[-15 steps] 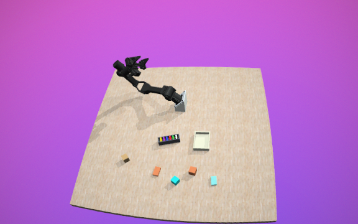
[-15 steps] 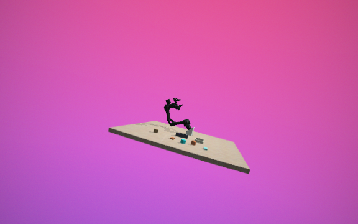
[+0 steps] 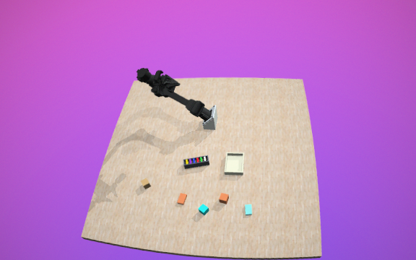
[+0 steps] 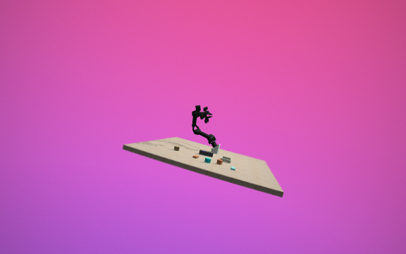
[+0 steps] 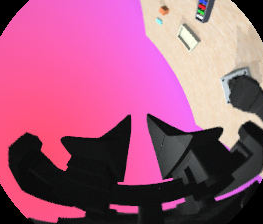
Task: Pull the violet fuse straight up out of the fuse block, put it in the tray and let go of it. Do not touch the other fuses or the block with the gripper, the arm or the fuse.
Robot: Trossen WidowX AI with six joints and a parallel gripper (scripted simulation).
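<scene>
Right now the violet fuse is 39 cm below my gripper tip, 22 cm ahead of it and 4 cm to the left of it. Also, from my gripper tip: cream tray (41 cm below, 28 cm to the left, 21 cm ahead).
</scene>
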